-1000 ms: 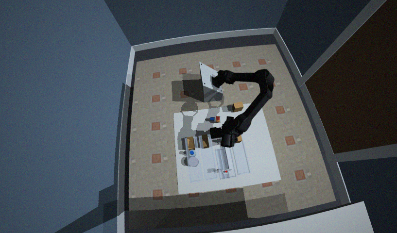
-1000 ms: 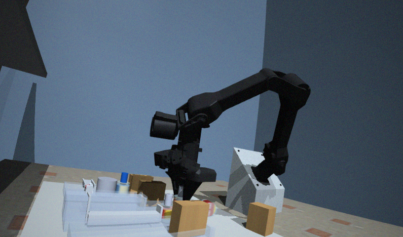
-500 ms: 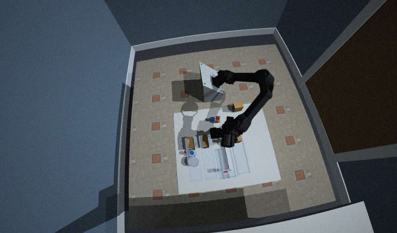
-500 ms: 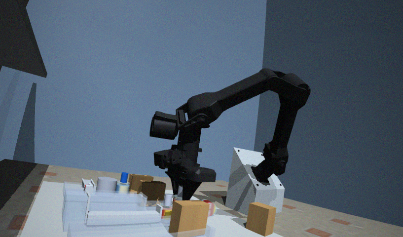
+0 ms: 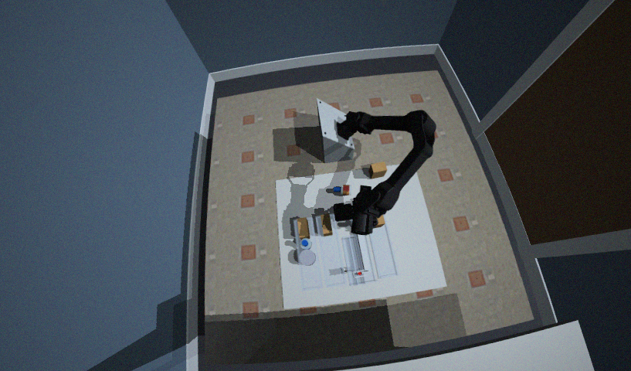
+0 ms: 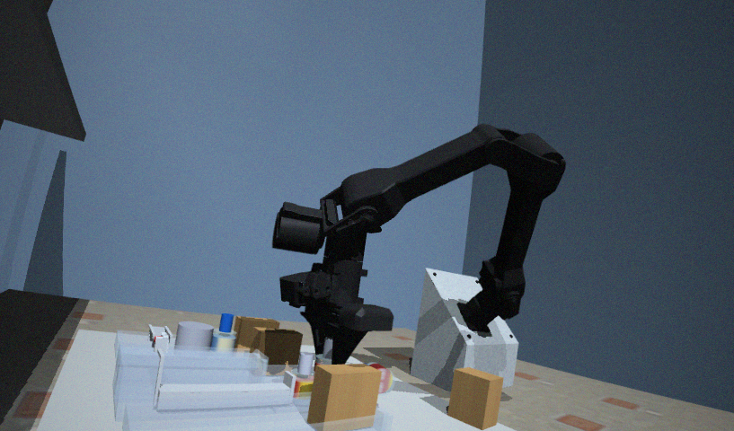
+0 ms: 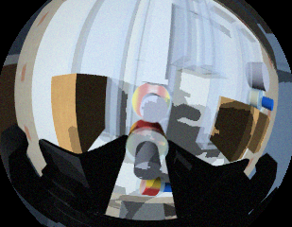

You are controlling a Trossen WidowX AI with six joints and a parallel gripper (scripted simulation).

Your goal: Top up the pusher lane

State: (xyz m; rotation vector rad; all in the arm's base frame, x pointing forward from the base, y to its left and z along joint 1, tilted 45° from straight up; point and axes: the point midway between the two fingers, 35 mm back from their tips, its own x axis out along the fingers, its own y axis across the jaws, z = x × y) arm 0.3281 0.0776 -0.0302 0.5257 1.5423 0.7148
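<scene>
My gripper tip is now 150 mm short of the lane, 30 mm above it and 10 mm to the left of it. The rest, counted from my gripper tip: grey cylinder (200 mm to the right, 160 mm ahead, 20 mm below).
</scene>
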